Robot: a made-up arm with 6 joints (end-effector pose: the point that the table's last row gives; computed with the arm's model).
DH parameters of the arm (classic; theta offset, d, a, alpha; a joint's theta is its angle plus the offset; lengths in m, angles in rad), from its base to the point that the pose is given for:
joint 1: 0 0.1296 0 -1.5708
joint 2: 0.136 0 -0.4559 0
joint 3: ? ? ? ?
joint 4: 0 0.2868 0 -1.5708
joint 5: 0 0 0 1.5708
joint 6: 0 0.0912 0 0
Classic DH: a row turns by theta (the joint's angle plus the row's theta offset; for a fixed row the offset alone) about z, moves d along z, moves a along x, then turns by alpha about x.
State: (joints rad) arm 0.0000 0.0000 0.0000 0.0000 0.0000 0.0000
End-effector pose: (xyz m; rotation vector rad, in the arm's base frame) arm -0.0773 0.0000 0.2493 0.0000 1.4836 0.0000
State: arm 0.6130 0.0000 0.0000 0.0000 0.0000 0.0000
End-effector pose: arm -0.0632 -0.0445 0.2493 -0.4536 1.4332 0.4950
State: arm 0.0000 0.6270 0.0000 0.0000 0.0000 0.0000
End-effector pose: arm 0.0076 0.0000 0.2719 0.0000 2.1106 0.0000
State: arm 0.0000 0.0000 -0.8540 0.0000 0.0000 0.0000
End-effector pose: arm -0.2494 0.0000 0.5117 0.0000 0.6296 0.0000
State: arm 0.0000 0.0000 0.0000 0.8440 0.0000 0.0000
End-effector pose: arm -0.0773 0.0000 0.2493 0.6231 1.3877 0.6799
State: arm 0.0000 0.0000 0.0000 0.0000 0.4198 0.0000
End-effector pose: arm -0.0820 0.0000 0.2116 0.0000 1.9034 0.0000
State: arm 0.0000 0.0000 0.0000 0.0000 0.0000 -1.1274
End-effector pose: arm -0.0773 0.0000 0.2493 -0.8290 1.3115 -0.9046
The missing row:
joint 3: 1.3476 0 -0.0251 1.5708
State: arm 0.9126 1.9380 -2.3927 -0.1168 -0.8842 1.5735
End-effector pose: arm 0.2786 0.3737 0.7882 -0.0562 0.2167 2.4110
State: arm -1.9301 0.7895 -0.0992 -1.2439 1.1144 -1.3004
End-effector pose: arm -0.0706 0.0325 0.3074 0.0700 -2.0847 -0.1980
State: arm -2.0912 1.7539 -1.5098 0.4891 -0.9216 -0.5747
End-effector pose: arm -0.2756 -0.4122 0.5972 1.1661 0.3098 -2.3028
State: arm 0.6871 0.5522 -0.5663 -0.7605 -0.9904 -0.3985
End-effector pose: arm -0.0528 0.0247 0.5332 -0.8522 0.0164 0.0143
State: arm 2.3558 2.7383 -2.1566 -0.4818 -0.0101 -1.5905
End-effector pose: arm -0.5550 0.5548 0.0934 -1.6475 -1.2386 0.1804
